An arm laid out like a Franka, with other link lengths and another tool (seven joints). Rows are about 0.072 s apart.
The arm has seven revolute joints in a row. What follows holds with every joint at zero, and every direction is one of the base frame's. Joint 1 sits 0.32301 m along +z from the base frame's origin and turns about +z. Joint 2 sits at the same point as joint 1 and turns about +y. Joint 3 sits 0.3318 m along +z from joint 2 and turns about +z. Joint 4 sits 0.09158 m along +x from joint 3 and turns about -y. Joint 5 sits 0.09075 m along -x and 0.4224 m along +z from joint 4 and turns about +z. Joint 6 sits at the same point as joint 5 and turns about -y. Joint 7 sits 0.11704 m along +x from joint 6 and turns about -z. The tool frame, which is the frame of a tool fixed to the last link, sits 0.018 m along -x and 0.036 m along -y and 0.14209 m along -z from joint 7; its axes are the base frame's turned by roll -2.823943, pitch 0 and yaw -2.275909 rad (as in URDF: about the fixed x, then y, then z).
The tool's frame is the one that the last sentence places.
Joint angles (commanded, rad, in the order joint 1, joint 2, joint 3, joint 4, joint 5, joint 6, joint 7), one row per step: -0.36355, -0.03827, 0.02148, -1.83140, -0.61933, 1.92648, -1.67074; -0.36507, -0.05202, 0.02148, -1.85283, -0.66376, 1.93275, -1.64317; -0.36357, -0.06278, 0.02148, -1.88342, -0.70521, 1.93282, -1.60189; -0.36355, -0.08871, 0.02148, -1.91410, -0.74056, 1.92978, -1.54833; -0.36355, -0.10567, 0.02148, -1.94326, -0.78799, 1.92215, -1.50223; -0.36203, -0.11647, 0.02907, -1.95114, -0.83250, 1.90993, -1.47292; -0.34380, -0.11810, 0.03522, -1.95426, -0.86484, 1.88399, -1.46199; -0.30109, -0.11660, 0.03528, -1.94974, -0.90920, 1.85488, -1.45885; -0.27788, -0.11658, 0.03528, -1.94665, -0.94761, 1.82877, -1.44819; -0.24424, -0.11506, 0.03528, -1.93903, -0.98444, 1.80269, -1.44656; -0.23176, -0.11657, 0.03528, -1.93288, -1.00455, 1.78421, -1.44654; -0.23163, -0.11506, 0.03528, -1.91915, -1.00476, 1.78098, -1.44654
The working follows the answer.
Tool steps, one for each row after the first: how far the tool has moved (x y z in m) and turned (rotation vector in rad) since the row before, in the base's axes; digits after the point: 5 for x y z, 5 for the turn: -0.00541, -0.00187, 0.00036, -0.04005, 0.00071, -0.01023; -0.00593, -0.00039, -0.00786, -0.03301, 0.00683, -0.02114; -0.01032, -0.00017, 0.00197, -0.03362, -0.01581, -0.03421; -0.00879, -0.00160, -0.00294, -0.04189, 0.00190, -0.02717; -0.00279, 0.00292, 0.00505, -0.04424, 0.00016, -0.00875; 0.00217, 0.01068, -0.00054, -0.03026, 0.02147, 0.00644; 0.00801, 0.02039, 0.00286, -0.04260, 0.02614, 0.03043; 0.00237, 0.00918, 0.00340, -0.03892, 0.01455, 0.00621; 0.00563, 0.01562, 0.00512, -0.03816, 0.01635, 0.02122; 0.00057, 0.00455, 0.00536, -0.02241, 0.00702, 0.00240; 0.00114, -0.00062, 0.00699, -0.00283, -0.01014, -0.00242
Tool pose at each row, in the base's axes (x y z in m, rotation vector in rad; rounded; the steps above come from the unrounded poses): 0.62892, -0.28501, 0.55570, 2.65689, -0.97062, 0.45199; 0.62352, -0.28688, 0.55606, 2.61515, -0.96434, 0.46332; 0.61758, -0.28726, 0.54820, 2.57304, -0.97295, 0.46087; 0.60727, -0.28744, 0.55017, 2.52253, -1.00445, 0.48488; 0.59848, -0.28903, 0.54722, 2.46881, -1.01599, 0.49042; 0.59569, -0.28612, 0.55227, 2.42450, -1.00475, 0.50452; 0.59786, -0.27544, 0.55173, 2.40216, -0.97381, 0.49139; 0.60587, -0.25505, 0.55459, 2.38259, -0.90786, 0.48568; 0.60824, -0.24587, 0.55799, 2.35152, -0.87704, 0.48350; 0.61386, -0.23025, 0.56312, 2.32901, -0.82906, 0.48481; 0.61444, -0.22570, 0.56847, 2.31019, -0.81361, 0.48429; 0.61558, -0.22633, 0.57546, 2.30566, -0.81998, 0.49617

